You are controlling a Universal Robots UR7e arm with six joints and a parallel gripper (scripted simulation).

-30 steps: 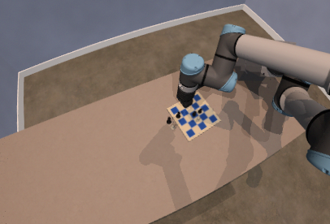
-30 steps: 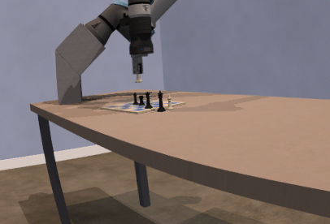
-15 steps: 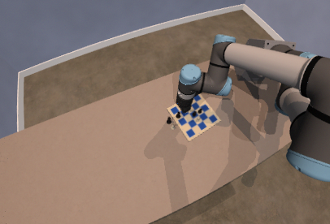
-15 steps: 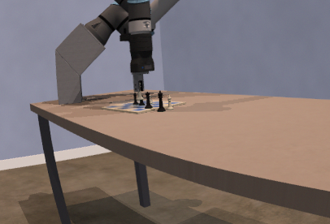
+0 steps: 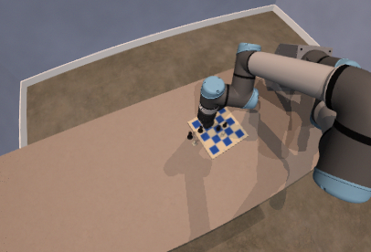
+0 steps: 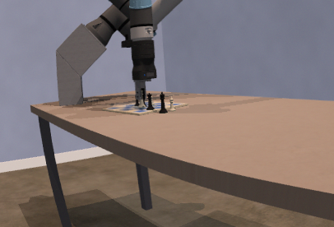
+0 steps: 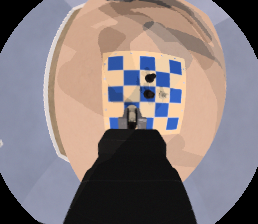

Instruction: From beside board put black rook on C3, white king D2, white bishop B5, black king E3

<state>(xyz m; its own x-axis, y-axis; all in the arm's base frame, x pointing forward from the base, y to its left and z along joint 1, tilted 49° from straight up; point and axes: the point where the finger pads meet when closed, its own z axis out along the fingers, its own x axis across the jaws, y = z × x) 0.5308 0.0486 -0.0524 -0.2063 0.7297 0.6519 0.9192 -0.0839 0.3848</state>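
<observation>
Right now the white king is 1 cm below my hand. Also, from my hand: black king: 10 cm ahead, 2 cm to the left, 2 cm below; then chessboard: 4 cm behind, 3 cm to the left, 5 cm below; then white bishop: 9 cm ahead, 6 cm to the left, 3 cm below.
</observation>
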